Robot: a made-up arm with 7 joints.
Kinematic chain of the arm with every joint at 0, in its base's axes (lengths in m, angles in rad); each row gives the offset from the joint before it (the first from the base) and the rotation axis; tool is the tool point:
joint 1: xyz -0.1 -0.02 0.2 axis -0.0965 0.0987 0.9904
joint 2: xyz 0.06 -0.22 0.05 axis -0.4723 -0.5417 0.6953
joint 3: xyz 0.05 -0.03 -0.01 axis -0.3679 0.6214 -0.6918
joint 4: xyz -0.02 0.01 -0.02 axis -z
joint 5: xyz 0 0.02 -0.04 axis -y
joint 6: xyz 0.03 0 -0.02 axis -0.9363 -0.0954 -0.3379
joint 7: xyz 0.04 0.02 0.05 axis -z
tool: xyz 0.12 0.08 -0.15
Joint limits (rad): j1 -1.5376..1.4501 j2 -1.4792..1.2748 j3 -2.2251..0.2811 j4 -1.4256..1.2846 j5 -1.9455..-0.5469 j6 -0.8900..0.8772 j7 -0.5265..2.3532
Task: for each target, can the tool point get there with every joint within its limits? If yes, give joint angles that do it. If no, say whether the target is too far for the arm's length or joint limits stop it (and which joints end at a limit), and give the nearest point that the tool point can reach.
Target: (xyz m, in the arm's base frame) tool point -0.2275 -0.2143 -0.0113
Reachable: yes | joints -0.9876 1.0271 -1.9949 1.0508 -1.8165 -0.6618 1.6521
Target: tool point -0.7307 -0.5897 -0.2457
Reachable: no: too far | nearest point -0.4502 -0.3262 0.0101 | short by 0.462 m
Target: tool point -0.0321 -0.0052 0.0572
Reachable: yes | joints 0.1808 -0.0509 -1.7158 0.4924 -1.4498 0.0639 0.1533
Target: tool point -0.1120 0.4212 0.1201
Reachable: no: joint limits stop it (at a limit: joint 1, joint 2, joint 4, joint 5) | nearest point -0.0337 0.2975 0.1456 | short by 0.149 m
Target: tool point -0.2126 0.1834 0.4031
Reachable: no: joint limits stop it (at a limit: joint 1, joint 2, joint 3, joint 5) | nearest point -0.2195 0.1163 0.3265 | short by 0.102 m
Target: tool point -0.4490 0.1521 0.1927
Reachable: no: joint limits stop it (at a limit: joint 1, joint 3, joint 5, joint 6) | nearest point -0.3975 0.1011 0.1626 | short by 0.078 m
